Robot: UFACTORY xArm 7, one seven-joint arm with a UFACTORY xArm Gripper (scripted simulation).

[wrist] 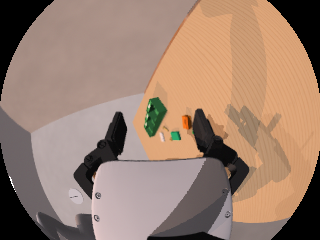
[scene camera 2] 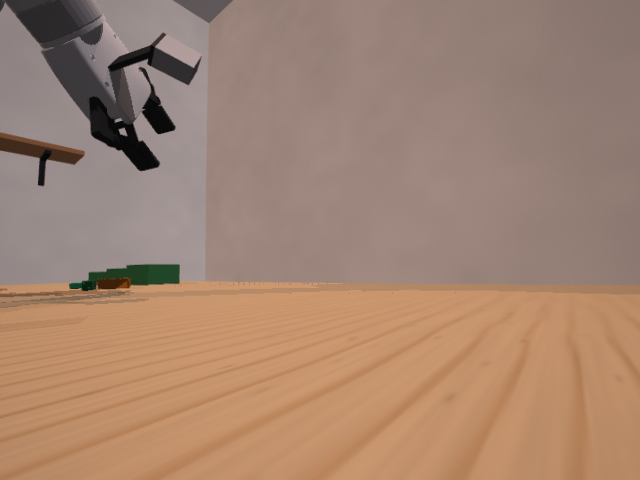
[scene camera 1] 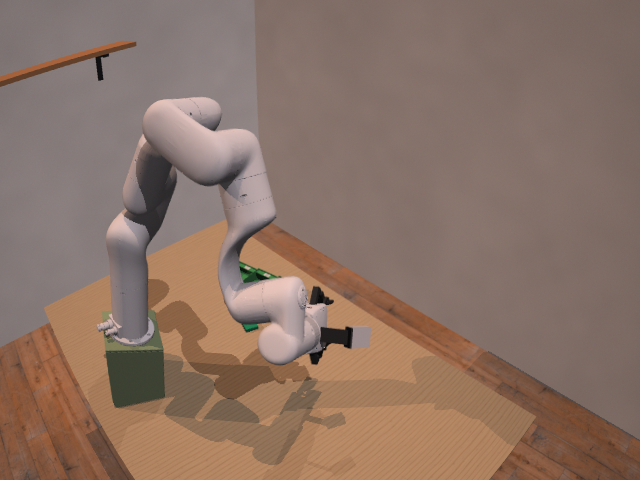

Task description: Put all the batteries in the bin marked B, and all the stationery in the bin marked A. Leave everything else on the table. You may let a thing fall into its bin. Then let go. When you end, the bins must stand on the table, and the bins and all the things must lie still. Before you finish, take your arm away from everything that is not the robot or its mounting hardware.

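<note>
Tray (scene camera 2: 146, 274), visible. My gripper (scene camera 2: 159, 148) (wrist: 159, 118) (scene camera 1: 326, 320), visible.
</note>
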